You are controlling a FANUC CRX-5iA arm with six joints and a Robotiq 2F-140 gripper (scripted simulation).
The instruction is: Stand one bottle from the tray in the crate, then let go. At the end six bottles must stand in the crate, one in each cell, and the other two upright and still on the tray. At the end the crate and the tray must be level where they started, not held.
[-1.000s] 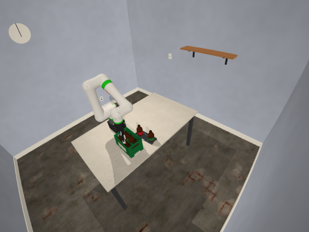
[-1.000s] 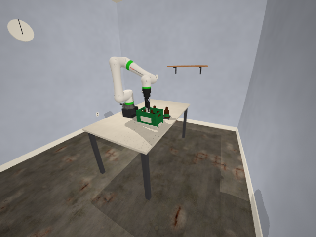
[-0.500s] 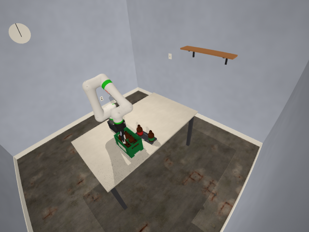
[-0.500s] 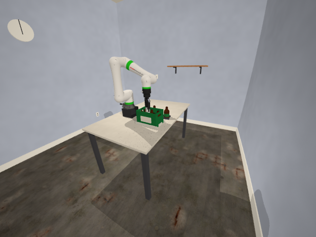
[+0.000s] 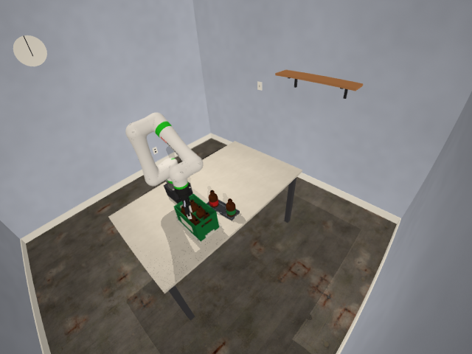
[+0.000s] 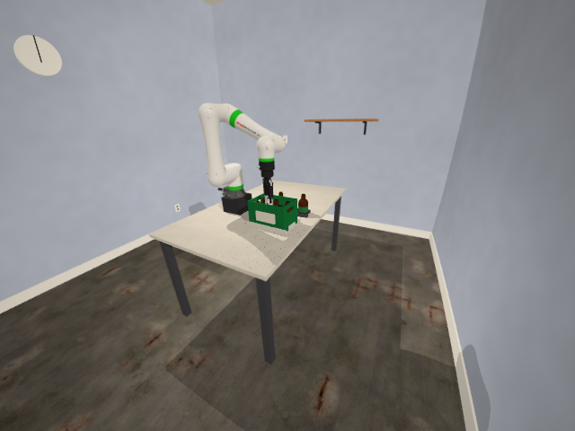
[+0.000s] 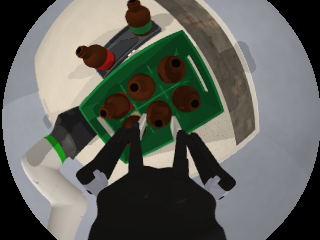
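Now: the green crate 4 cm to the left of my hand and 9 cm below it. The rest, counted from my hand: dark tray 27 cm to the left, 16 cm below.
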